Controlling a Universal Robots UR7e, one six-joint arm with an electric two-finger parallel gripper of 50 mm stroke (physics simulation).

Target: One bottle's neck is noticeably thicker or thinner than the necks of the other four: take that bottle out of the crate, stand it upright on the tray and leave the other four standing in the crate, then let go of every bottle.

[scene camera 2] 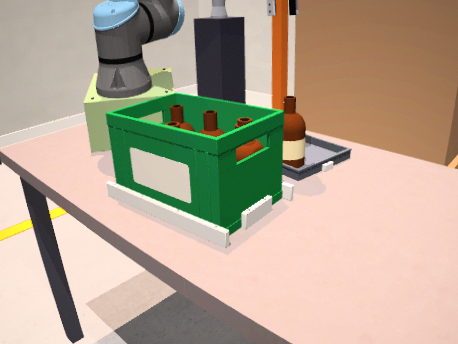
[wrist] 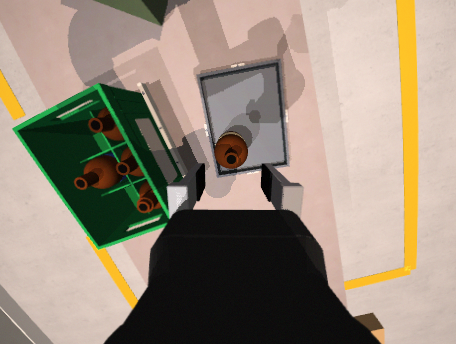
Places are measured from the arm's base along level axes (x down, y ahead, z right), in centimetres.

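Where they show: gripper, fingertip midpoint: (scene camera 2: 283,15) (wrist: 233,175); arm's base at its link origin: (scene camera 2: 124,87).
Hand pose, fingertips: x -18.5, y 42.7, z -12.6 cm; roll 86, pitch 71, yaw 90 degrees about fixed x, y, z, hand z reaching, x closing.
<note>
Each offset is from my fingertips to the top centre of the thing. "spot": to the spot under its first point.
A brown bottle with a cream label {dx +17.3, dy +2.7, dz +0.9 cm} (scene camera 2: 294,130) (wrist: 231,150) stands upright on the grey tray (scene camera 2: 320,151) (wrist: 240,95), near one corner. The green crate {dx +15.8, dy -2.2, dz +25.4 cm} (scene camera 2: 250,190) (wrist: 120,106) holds four brown bottles: one {dx +17.0, dy -10.9, dz +21.5 cm} (scene camera 2: 176,112) (wrist: 95,125), a second {dx +17.0, dy -2.2, dz +20.7 cm} (scene camera 2: 210,120), a third {spot: dx +17.1, dy +7.0, dz +21.7 cm} (scene camera 2: 244,122) and a fourth {dx +17.0, dy -2.3, dz +30.2 cm} (scene camera 2: 173,124). Their necks show above the dividers, and their lower parts are hidden by the crate walls in the scene view. My gripper (scene camera 2: 282,12) (wrist: 233,175) is open and empty, high above the tray bottle and apart from it.
White stop strips (scene camera 2: 170,212) (wrist: 159,125) lie along the crate's foot. The arm's pale green base (scene camera 2: 102,122) stands behind the crate. A dark column (scene camera 2: 220,60) and an orange post (scene camera 2: 280,60) stand at the back.
</note>
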